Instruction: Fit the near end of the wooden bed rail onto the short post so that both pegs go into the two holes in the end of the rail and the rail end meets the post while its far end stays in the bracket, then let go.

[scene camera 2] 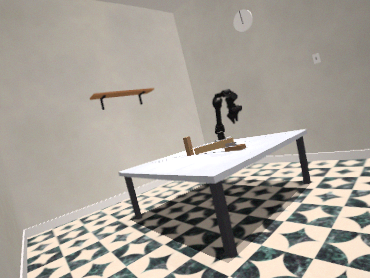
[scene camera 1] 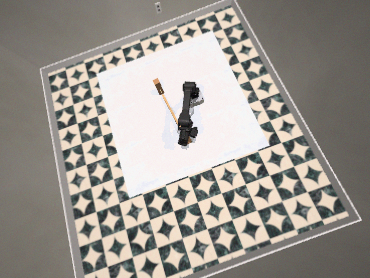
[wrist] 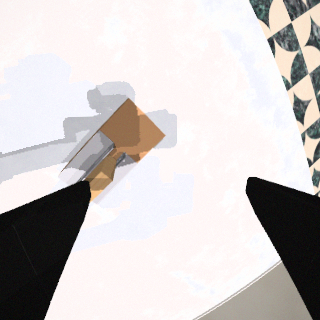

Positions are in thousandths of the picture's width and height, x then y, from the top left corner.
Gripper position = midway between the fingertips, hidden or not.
Observation:
My gripper (wrist: 530,583) is open, holding nothing. Also in view: a wooden bed rail (wrist: 320,545) and a grey metal bracket (wrist: 283,486).

